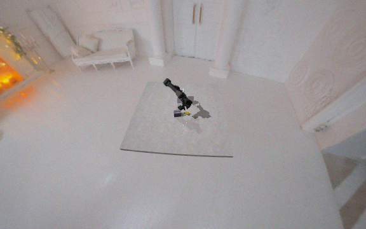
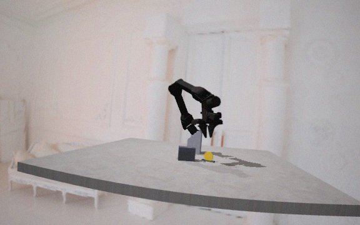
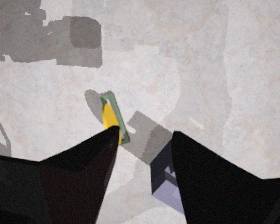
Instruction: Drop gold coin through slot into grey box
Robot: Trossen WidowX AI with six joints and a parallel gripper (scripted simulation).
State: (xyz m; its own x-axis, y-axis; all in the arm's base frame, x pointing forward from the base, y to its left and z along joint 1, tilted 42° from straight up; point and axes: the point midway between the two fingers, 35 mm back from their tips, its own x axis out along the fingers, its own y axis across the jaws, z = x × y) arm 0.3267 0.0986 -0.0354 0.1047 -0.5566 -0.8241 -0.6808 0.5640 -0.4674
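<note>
Now: the gold coin 110 mm below my gripper tip, 50 mm behind it and 10 mm to the left of it.
</note>
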